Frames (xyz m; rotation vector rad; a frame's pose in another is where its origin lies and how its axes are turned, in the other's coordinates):
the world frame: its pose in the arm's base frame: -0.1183 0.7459 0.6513 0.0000 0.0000 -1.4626
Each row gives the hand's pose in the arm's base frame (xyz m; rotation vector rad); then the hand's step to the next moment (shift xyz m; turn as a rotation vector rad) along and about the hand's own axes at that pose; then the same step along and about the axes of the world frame.
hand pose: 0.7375 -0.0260 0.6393 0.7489 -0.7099 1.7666
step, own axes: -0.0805 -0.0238 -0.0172 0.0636 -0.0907 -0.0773
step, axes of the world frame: 0.0314 0.0380 -0.0701 -0.1146 0.0708 0.0104
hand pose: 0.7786 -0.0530 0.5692 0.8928 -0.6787 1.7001
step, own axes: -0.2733 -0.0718 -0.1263 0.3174 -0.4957 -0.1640
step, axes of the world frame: 0.0340 0.0828 -0.2963 -0.3989 0.4279 0.1766
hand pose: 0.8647 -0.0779 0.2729 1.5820 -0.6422 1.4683
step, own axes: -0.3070 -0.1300 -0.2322 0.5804 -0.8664 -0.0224
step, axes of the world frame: -0.2125 -0.0445 -0.3434 -0.4634 0.8664 0.3501
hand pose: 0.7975 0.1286 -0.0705 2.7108 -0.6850 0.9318
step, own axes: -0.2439 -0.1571 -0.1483 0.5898 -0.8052 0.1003
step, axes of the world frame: -0.2907 -0.1416 -0.0404 -0.3628 0.8978 0.2619
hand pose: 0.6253 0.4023 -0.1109 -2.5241 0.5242 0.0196
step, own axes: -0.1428 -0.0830 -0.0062 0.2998 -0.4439 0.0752
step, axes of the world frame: -0.1228 -0.0889 0.0659 -0.2219 0.4757 0.1307
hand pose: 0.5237 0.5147 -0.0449 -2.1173 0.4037 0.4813
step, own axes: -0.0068 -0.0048 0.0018 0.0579 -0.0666 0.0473
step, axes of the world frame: -0.0052 -0.0035 0.0057 -0.0613 0.0790 -0.0053
